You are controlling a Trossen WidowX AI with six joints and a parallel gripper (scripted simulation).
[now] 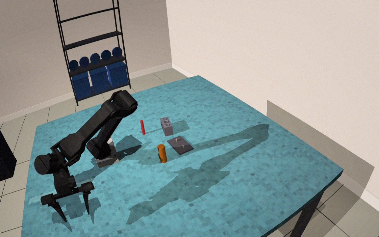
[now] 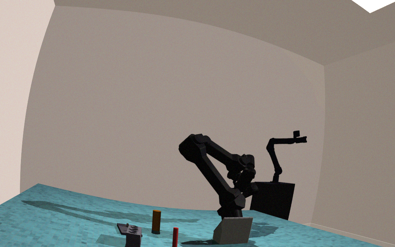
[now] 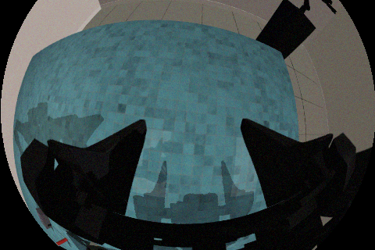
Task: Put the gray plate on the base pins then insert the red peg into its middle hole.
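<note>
Now: the base 510 mm ahead of my gripper tip, 300 mm to the left of it and 90 mm below it. The rest, counted from my gripper tip: gray plate: 510 mm ahead, 450 mm to the left, 60 mm below; red peg: 480 mm to the left, 390 mm ahead, 60 mm below; orange cylinder: 400 mm ahead, 240 mm to the left, 60 mm below.
</note>
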